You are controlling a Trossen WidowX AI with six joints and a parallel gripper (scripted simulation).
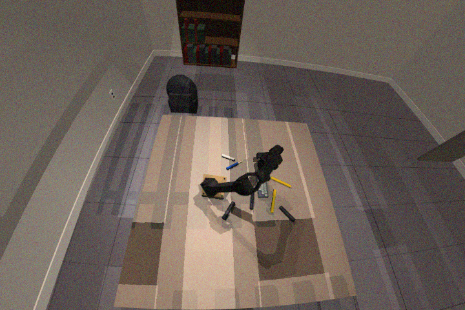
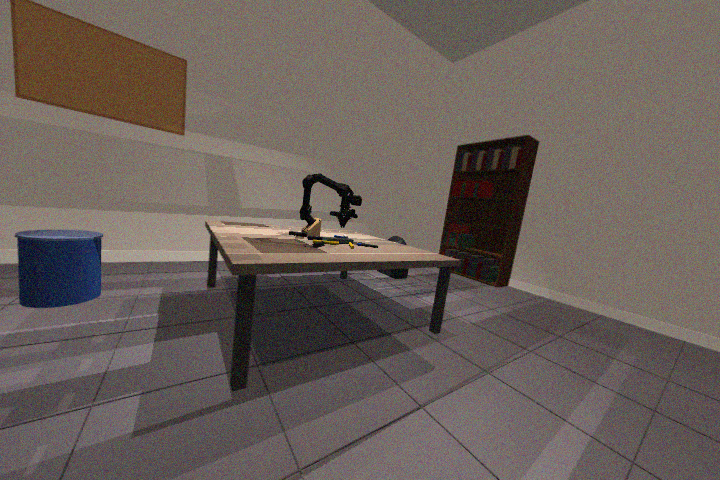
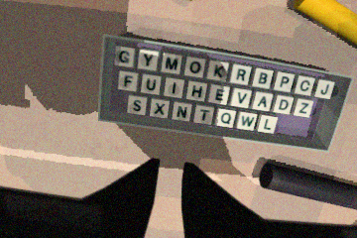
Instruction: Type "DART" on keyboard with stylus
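My gripper tip is now 15 cm past the blue stylus, 10 cm to the right of it and 9 cm above it. The rest, counted from my gripper tip: yellow pencil (17 cm ahead, 1 cm to the right, 9 cm below); white pen (21 cm behind, 15 cm to the left, 9 cm below).
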